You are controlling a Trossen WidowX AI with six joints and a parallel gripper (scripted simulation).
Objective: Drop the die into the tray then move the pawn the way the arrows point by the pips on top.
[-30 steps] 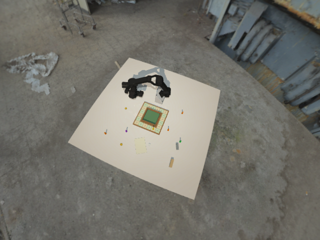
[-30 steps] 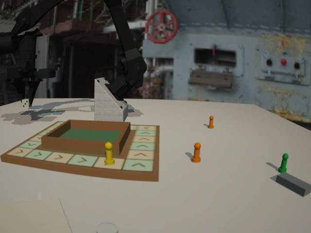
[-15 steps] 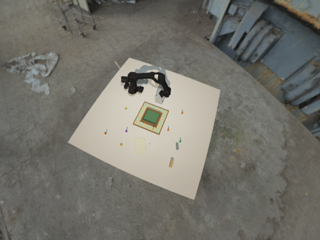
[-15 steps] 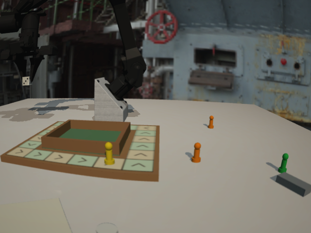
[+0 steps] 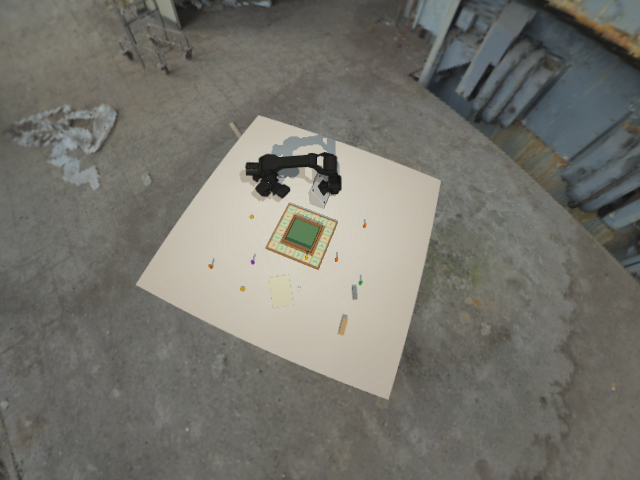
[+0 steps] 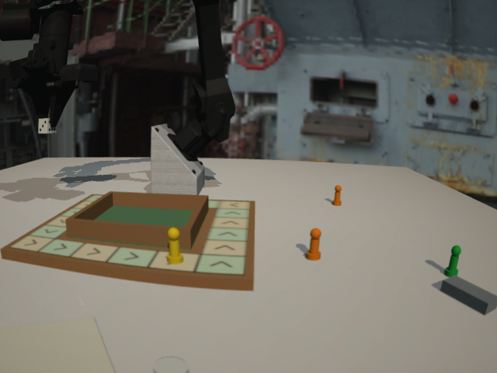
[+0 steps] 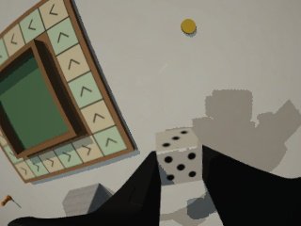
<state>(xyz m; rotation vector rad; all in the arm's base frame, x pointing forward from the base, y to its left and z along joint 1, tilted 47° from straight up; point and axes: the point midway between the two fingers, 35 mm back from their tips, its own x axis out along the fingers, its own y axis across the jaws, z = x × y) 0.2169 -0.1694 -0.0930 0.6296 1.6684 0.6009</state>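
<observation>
The yellow pawn is 30 cm to the left of my gripper tip, 17 cm ahead of it and 11 cm below it. Also, from my gripper tip: pale card: 37 cm ahead, 28 cm to the left, 14 cm below; green tray floor: 22 cm to the left, 13 cm below, 6 cm ahead; white die: right at my gripper tip.
</observation>
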